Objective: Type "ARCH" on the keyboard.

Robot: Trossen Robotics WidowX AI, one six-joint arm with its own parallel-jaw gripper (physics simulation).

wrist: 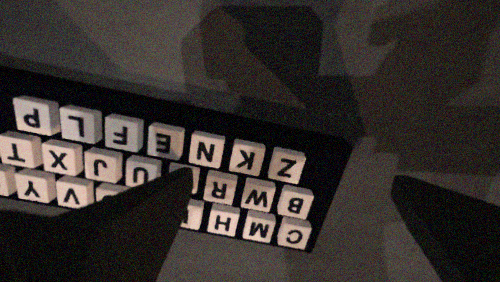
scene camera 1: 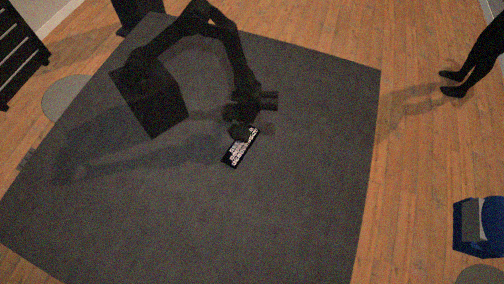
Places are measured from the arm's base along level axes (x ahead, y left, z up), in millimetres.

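Where they show: gripper, fingertip midpoint: (wrist: pixel 290 180) (scene camera 1: pixel 248 129); arm's base at its link origin: (scene camera 1: pixel 137 87).
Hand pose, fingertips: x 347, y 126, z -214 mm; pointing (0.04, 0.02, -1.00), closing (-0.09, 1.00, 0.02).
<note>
Each offset is from my fingertips to the top centre of the thing. Level surfaces: height alone.
The black keyboard (scene camera 1: pixel 231 161) (wrist: pixel 331 155) lies on the dark mat, with white keys whose letters look upside down in the wrist view. The R key {dz +3, dx +7, dy -31 mm} (wrist: pixel 220 188), H key {dz +3, dx +25, dy -28 mm} (wrist: pixel 223 221) and C key {dz +3, dx +28, dy +6 mm} (wrist: pixel 294 236) show there. The key between U and R is mostly covered by the left finger, so its letter cannot be read. My gripper (wrist: pixel 290 180) is open and empty. Its left fingertip overlaps that covered key; its right finger is beyond the keyboard's C-key end. Contact with the key cannot be told.
The arm's dark base box (scene camera 1: pixel 155 107) stands on the dark mat {dz -14 mm} (scene camera 1: pixel 280 215). Bare-looking wood floor surrounds it. A person's legs (scene camera 1: pixel 472 75) show at the right, a blue object (scene camera 1: pixel 492 220) at the lower right, and a black slatted unit (scene camera 1: pixel 17 62) at the upper left.
</note>
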